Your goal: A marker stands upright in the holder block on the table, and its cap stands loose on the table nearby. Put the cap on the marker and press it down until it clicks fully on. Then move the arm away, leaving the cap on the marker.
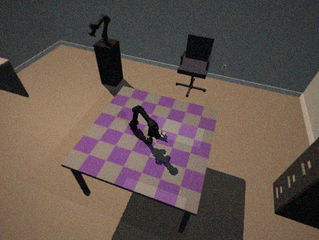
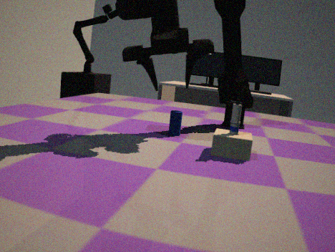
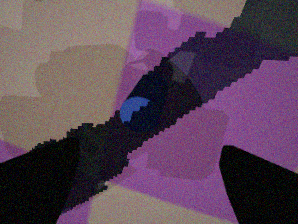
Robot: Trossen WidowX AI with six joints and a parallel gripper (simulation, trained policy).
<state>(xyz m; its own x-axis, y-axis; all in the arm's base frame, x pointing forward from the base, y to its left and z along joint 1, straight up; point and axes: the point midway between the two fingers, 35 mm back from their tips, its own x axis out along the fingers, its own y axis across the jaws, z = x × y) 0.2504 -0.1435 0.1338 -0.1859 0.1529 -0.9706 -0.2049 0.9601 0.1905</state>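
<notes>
Right now my gripper tip is 7 cm above the blue cap, 1 cm to the right of it and 1 cm past it. The rest, counted from my gripper tip: holder block (14 cm to the left, 8 cm below, 8 cm ahead).
</notes>
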